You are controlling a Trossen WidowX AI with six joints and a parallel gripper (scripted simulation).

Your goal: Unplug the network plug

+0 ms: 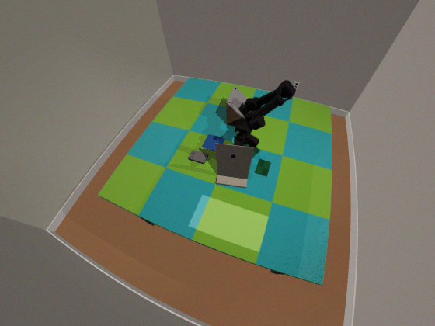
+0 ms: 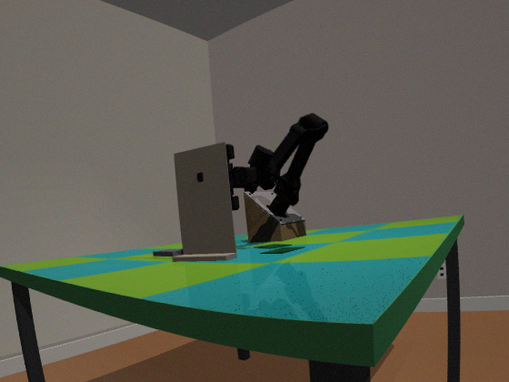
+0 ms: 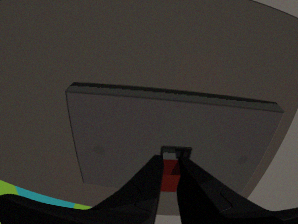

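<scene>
The blue marked square is 16 cm behind my gripper tip, 22 cm to the right of it and 21 cm below it. The rest, counted from my gripper tip: grey panel (2 cm ahead, 1 cm to the left, 8 cm below); network plug (right at my gripper tip); dark green board (13 cm behind, 14 cm to the left, 21 cm below).
</scene>
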